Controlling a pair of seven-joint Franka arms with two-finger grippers.
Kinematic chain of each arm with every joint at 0, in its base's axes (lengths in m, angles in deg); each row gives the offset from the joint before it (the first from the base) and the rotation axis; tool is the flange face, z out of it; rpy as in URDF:
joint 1: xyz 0 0 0.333 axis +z
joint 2: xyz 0 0 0 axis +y
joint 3: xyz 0 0 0.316 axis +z
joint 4: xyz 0.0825 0 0 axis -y
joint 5: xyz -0.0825 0 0.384 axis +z
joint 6: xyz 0 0 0 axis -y
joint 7: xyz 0.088 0 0 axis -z
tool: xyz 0 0 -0.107 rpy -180 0 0
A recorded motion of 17 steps. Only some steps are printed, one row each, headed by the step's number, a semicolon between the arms.
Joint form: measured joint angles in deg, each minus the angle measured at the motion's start. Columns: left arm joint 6, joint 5, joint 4, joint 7, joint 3, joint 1, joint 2; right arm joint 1, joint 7, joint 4, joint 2, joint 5, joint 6, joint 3.
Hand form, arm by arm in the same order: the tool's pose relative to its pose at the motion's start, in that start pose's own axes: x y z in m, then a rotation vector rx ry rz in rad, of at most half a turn. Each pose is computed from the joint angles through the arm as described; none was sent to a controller.
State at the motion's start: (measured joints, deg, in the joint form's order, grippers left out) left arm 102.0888 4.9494 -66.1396 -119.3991 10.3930 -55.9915 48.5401; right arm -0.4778 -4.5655 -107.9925 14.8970 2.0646 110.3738 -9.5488
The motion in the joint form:
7: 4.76 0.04 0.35 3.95 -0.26 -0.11 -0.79; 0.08 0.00 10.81 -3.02 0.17 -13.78 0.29
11: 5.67 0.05 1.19 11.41 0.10 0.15 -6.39; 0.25 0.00 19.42 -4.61 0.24 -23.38 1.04
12: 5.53 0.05 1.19 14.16 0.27 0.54 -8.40; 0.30 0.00 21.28 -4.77 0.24 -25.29 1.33
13: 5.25 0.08 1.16 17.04 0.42 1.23 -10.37; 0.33 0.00 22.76 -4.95 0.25 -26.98 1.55
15: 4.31 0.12 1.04 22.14 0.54 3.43 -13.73; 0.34 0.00 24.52 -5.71 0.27 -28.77 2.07
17: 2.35 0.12 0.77 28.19 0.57 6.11 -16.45; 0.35 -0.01 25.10 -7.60 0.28 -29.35 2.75
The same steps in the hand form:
7: -0.0049 0.0060 -0.0211 -0.0902 -0.0506 0.0713; -0.0137 -0.0069 -0.0988 0.0133 0.0008 -0.0144
11: 0.0218 0.0053 -0.0983 -0.2041 -0.1017 0.1708; -0.0337 -0.0183 -0.1701 0.0175 0.0107 -0.0373
12: 0.0363 0.0045 -0.1212 -0.2332 -0.1110 0.2023; -0.0382 -0.0221 -0.1837 0.0173 0.0125 -0.0447
13: 0.0545 0.0045 -0.1419 -0.2586 -0.1169 0.2314; -0.0428 -0.0249 -0.1946 0.0176 0.0118 -0.0502
15: 0.0968 0.0069 -0.1719 -0.2903 -0.1218 0.2685; -0.0517 -0.0301 -0.2126 0.0185 0.0242 -0.0612
17: 0.1414 0.0090 -0.1888 -0.2919 -0.1141 0.3184; -0.0653 -0.0359 -0.2330 0.0203 0.0567 -0.0750

